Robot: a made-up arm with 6 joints. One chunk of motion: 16 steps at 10 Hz.
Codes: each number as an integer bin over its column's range. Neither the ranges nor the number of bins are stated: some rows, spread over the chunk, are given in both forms.
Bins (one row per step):
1: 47 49 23 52 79 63
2: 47 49 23 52 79 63
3: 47 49 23 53 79 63
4: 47 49 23 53 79 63
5: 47 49 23 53 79 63
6: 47 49 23 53 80 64
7: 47 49 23 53 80 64
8: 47 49 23 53 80 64
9: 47 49 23 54 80 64
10: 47 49 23 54 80 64
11: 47 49 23 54 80 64
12: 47 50 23 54 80 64
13: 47 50 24 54 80 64
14: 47 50 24 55 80 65
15: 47 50 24 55 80 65
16: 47 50 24 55 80 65
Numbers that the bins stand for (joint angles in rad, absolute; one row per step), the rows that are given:
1: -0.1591 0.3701 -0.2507 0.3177 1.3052 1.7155
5: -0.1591 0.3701 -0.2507 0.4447 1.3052 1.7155
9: -0.1591 0.3701 -0.2507 0.5718 1.3494 1.8425
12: -0.1591 0.4099 -0.2507 0.5718 1.3494 1.8425
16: -0.1591 0.4099 -0.2003 0.6989 1.3494 1.9696
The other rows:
2: -0.1591 0.3701 -0.2507 0.3177 1.3052 1.7155
3: -0.1591 0.3701 -0.2507 0.4447 1.3052 1.7155
4: -0.1591 0.3701 -0.2507 0.4447 1.3052 1.7155
6: -0.1591 0.3701 -0.2507 0.4447 1.3494 1.8425
7: -0.1591 0.3701 -0.2507 0.4447 1.3494 1.8425
8: -0.1591 0.3701 -0.2507 0.4447 1.3494 1.8425
10: -0.1591 0.3701 -0.2507 0.5718 1.3494 1.8425
11: -0.1591 0.3701 -0.2507 0.5718 1.3494 1.8425
13: -0.1591 0.4099 -0.2003 0.5718 1.3494 1.8425
14: -0.1591 0.4099 -0.2003 0.6989 1.3494 1.9696
15: -0.1591 0.4099 -0.2003 0.6989 1.3494 1.9696

